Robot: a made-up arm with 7 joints.
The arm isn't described. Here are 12 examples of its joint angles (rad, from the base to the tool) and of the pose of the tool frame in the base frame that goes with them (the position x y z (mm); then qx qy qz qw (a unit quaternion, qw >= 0)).
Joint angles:
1: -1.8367 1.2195 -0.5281 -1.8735 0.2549 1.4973 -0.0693
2: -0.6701 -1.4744 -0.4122 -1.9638 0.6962 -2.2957 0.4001
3: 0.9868 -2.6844 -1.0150 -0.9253 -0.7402 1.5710 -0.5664
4: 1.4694 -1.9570 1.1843 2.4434 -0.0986 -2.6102 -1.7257
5: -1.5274 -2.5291 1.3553 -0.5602 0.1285 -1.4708 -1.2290
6: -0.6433 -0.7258 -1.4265 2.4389 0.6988 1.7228 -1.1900
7: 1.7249 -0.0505 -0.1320 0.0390 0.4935 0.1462 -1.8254
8: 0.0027 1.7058 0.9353 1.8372 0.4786 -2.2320 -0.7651
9: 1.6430 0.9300 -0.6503 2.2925 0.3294 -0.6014 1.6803
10: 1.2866 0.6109 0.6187 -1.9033 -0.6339 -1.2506 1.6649
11: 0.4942 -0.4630 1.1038 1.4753 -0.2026 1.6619 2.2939
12: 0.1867 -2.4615 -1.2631 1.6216 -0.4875 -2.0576 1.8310
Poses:
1: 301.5 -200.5 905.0 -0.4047 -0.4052 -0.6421 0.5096
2: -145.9 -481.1 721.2 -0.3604 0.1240 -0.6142 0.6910
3: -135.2 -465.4 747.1 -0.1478 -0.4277 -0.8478 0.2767
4: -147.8 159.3 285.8 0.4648 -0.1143 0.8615 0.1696
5: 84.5 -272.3 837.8 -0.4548 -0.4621 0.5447 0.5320
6: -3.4 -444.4 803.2 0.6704 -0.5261 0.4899 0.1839
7: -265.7 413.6 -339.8 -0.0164 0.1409 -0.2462 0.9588
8: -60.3 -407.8 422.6 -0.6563 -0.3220 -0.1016 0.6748
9: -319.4 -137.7 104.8 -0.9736 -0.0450 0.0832 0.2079
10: 85.6 162.2 31.0 0.5534 0.1932 -0.1147 0.8020
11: 260.7 58.4 -220.2 0.6020 -0.4697 -0.3493 0.5431
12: 416.3 -227.8 336.2 0.5949 0.1013 -0.1010 0.7910
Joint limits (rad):
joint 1: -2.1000..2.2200
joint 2: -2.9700..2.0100
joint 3: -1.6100..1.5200
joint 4: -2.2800..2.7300
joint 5: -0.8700..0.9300
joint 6: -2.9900..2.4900
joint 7: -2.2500..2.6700
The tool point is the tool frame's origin. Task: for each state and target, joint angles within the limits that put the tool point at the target. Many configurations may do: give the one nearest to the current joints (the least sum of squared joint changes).
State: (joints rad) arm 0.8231 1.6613 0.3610 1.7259 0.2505 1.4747 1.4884
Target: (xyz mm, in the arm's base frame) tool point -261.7 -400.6 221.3
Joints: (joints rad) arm 0.7264 1.7741 0.4561 1.9513 0.2044 1.4587 1.5339
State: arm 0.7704 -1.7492 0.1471 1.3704 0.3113 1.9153 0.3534
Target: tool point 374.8 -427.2 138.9
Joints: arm 0.4088 -2.1753 -0.0343 0.9560 0.1527 1.9858 0.4684
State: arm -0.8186 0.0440 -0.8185 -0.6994 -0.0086 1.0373 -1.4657
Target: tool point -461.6 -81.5 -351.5
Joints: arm -0.5033 1.1532 -1.6100 -0.0400 -0.4241 1.2566 -1.5390
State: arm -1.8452 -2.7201 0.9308 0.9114 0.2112 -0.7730 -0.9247
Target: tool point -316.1 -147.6 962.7
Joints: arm -1.8667 -2.8151 0.8859 0.9761 0.3141 -1.1649 -1.1918
